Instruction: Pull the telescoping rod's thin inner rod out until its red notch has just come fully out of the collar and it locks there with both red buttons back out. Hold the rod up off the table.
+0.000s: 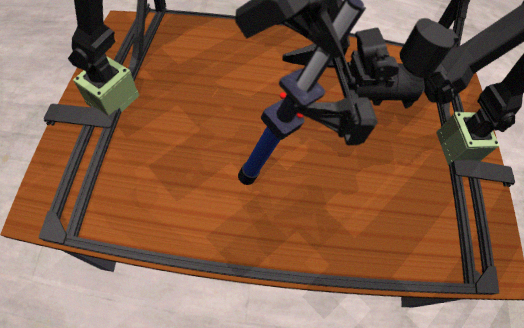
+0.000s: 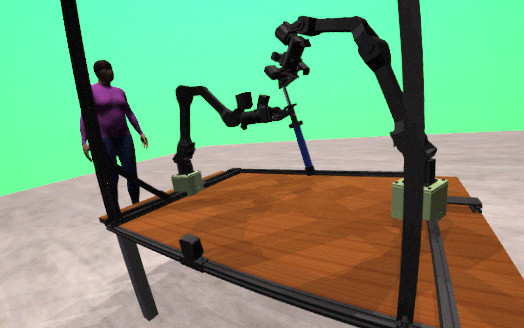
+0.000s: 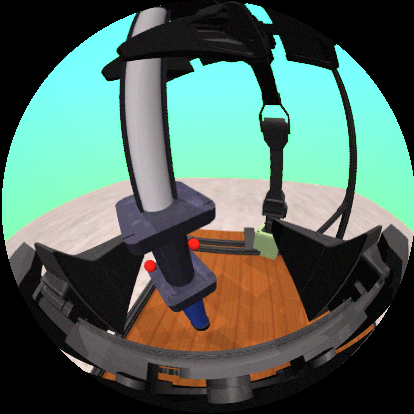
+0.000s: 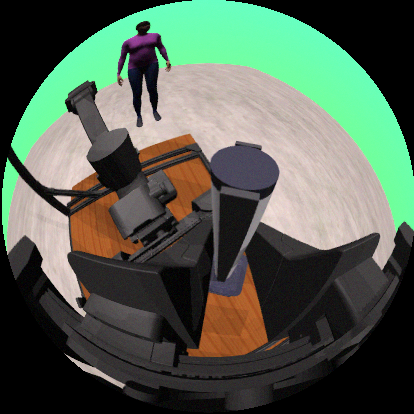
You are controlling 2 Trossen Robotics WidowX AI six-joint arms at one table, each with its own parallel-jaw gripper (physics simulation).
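The rod hangs tilted above the table. Its blue outer tube (image 1: pixel 263 150) (image 2: pixel 302 142) (image 3: pixel 196 315) points down. The dark collar (image 1: pixel 286 111) (image 3: pixel 172 262) sits between two flanges. One red button (image 1: pixel 283 95) (image 3: pixel 150 266) and another red button (image 1: pixel 300 115) (image 3: pixel 193 244) stand out at the collar. The pale inner rod (image 1: pixel 314 70) (image 2: pixel 286 95) (image 3: pixel 145 125) extends up from it; no red notch shows. My right gripper (image 2: pixel 285 85) (image 4: pixel 227 222) is shut on the inner rod near its capped top. My left gripper (image 2: pixel 287 111) (image 3: pixel 210 229) is open, its fingers apart on either side of the collar.
The wooden table (image 1: pixel 200 220) (image 2: pixel 250 240) lies below, edged by dark frame rails (image 1: pixel 250 267). Upright posts (image 2: pixel 411 150) stand at its corners. Green arm bases (image 1: pixel 112 92) (image 1: pixel 462 142) stand at its sides. A person (image 2: pixel 112 110) (image 4: pixel 144 55) stands beyond the table.
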